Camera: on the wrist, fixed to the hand. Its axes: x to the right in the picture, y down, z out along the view.
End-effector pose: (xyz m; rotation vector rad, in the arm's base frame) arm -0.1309 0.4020 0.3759 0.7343 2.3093 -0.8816
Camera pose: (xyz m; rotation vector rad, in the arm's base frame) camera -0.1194 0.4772 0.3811 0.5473 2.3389 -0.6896
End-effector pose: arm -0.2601 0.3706 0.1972 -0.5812 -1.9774 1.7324
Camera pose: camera -0.2359 0.4265 0.1512 -0.5275 -2.1920 1.5479
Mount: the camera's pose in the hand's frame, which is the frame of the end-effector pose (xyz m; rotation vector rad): 0.0103 0.0531 -0.0538 -0.1905 -0.0568 -0.0665
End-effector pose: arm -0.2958 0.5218 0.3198 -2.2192 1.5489 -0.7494
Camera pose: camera -0.3652 0.4949 0.3366 -2.4165 1.5848 -0.5726
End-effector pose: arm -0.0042 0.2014 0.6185 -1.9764 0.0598 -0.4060
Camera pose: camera -0.0037 0.1292 0.5940 -2.1812 -0.0037 -0.3991
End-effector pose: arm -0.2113 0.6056 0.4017 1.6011 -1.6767 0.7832
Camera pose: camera -0.2607 0.6462 0.4433 1.5499 -1.6749 0.5323
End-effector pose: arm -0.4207 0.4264 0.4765 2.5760 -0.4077 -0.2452
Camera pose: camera -0.4103 0.4043 0.5488 2.4021 -0.3039 -0.3637
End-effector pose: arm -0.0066 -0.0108 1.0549 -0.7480 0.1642 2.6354
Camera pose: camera -0.0102 -0.0675 1.0040 -0.7246 -0.1273 2.6303
